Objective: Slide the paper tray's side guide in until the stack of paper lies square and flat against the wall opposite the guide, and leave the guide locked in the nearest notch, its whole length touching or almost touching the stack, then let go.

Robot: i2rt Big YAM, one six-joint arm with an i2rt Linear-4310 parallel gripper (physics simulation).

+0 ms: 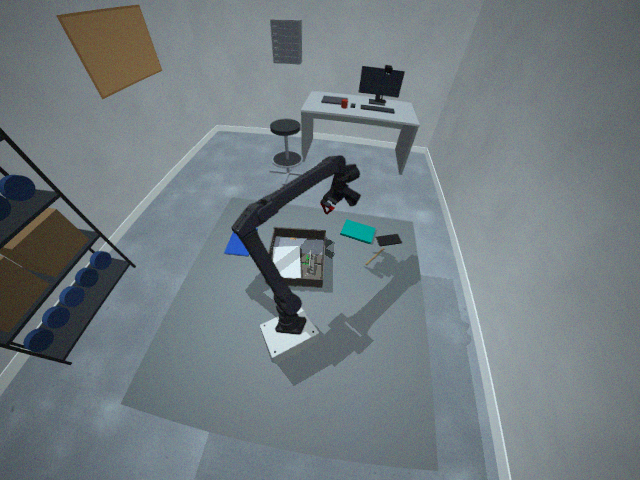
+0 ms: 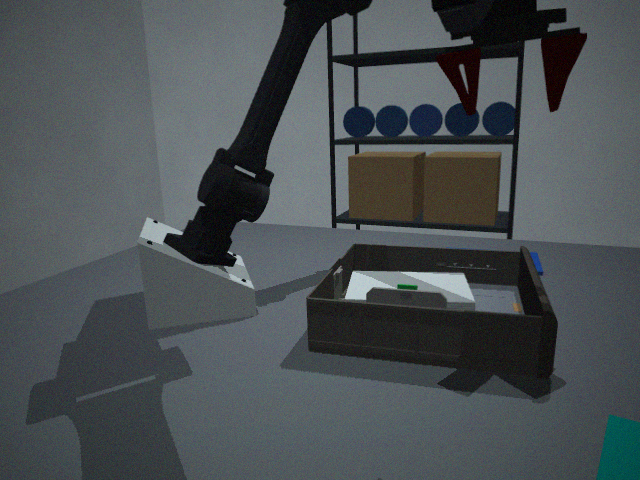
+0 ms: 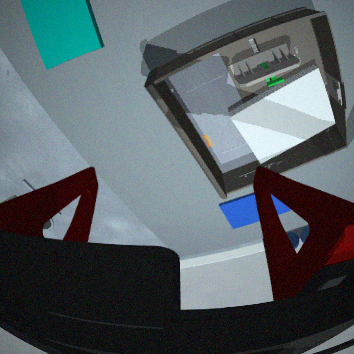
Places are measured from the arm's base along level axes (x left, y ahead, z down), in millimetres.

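Where they show: gripper, fingertip midpoint: [image 1: 331, 207] [image 2: 510, 113] [image 3: 175, 175]; arm's base, link origin: [image 1: 291, 325] [image 2: 199, 254].
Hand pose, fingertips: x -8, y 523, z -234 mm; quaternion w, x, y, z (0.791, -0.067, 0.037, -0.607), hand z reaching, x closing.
Each offset is from my fingertips to the top centre of the thing.
The dark paper tray @(dx +136, dy -133, dz +237 mm) [image 1: 310, 283] [image 2: 382, 325] [image 3: 190, 135] lies on the floor mat. The white paper stack @(dx +176, dy -189, dz +293 mm) [image 1: 285, 260] [image 2: 361, 284] [image 3: 295, 120] lies in it, close to the wall opposite the guide; small gaps cannot be judged. The grey side guide @(dx +64, dy -146, dz +252 mm) [image 1: 312, 264] [image 2: 405, 298] [image 3: 265, 70] stands beside the stack, with a green tab @(dx +71, dy -148, dz +252 mm) [image 2: 407, 286] [image 3: 275, 81] near its middle. Its face toward the stack is hidden, so contact cannot be told. My gripper [image 1: 327, 207] [image 2: 511, 111] [image 3: 175, 175] is open and empty, high above and beyond the tray's end.
A teal book @(dx -150, dy +192, dz +315 mm) [image 1: 357, 230] [image 2: 622, 449] [image 3: 65, 32], a black flat item @(dx -351, dy +196, dz +325 mm) [image 1: 388, 239] and a pencil @(dx -287, dy +43, dz +326 mm) [image 1: 374, 257] lie beside the tray. A blue item @(dx +508, dy -121, dz +325 mm) [image 1: 237, 244] [image 2: 537, 263] [image 3: 245, 212] lies on its other side. The tray's walls stand higher than the stack.
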